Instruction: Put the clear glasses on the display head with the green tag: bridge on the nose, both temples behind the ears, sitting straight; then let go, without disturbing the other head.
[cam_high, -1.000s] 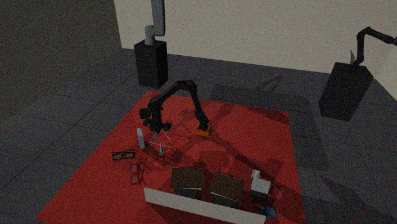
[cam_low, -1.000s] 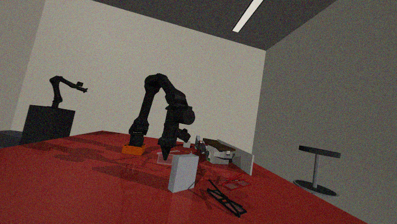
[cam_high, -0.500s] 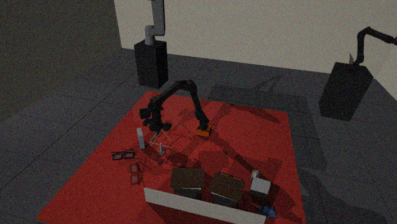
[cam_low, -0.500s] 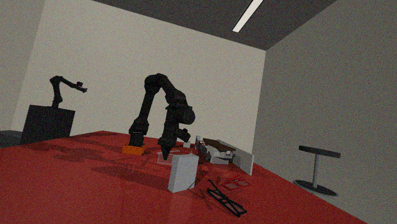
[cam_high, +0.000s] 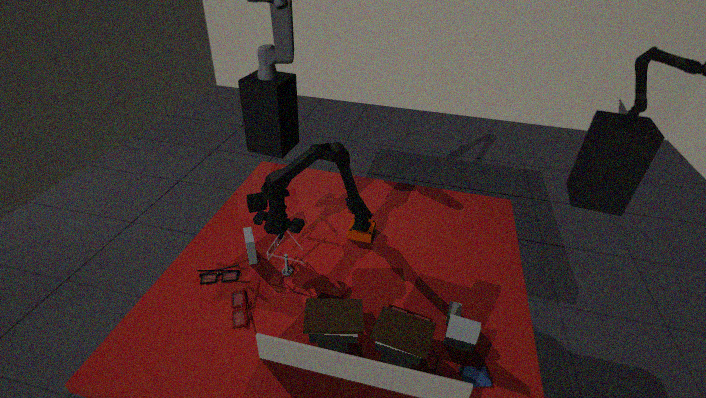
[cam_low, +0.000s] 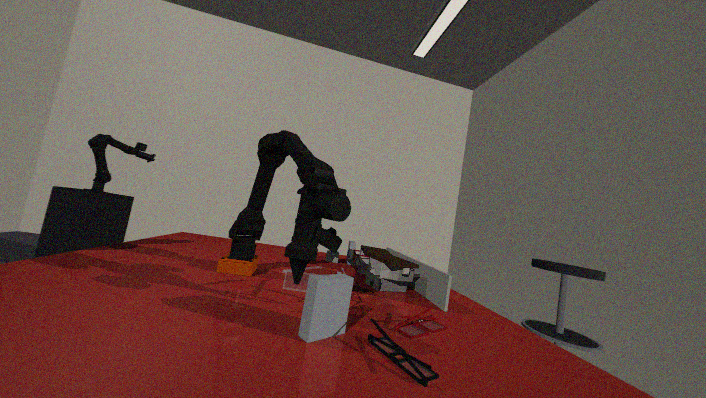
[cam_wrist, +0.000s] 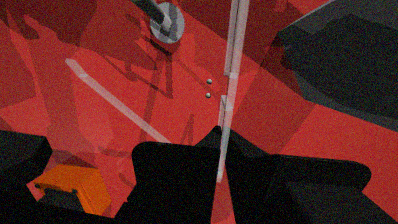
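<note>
Right now my gripper tip is 100 mm short of the small stand, 70 mm to the right of it and 40 mm above it. Round my gripper tip: blue card (770 mm to the left, 280 mm ahead, 60 mm below); then white board (450 mm to the left, 410 mm ahead, 10 mm below).
</note>
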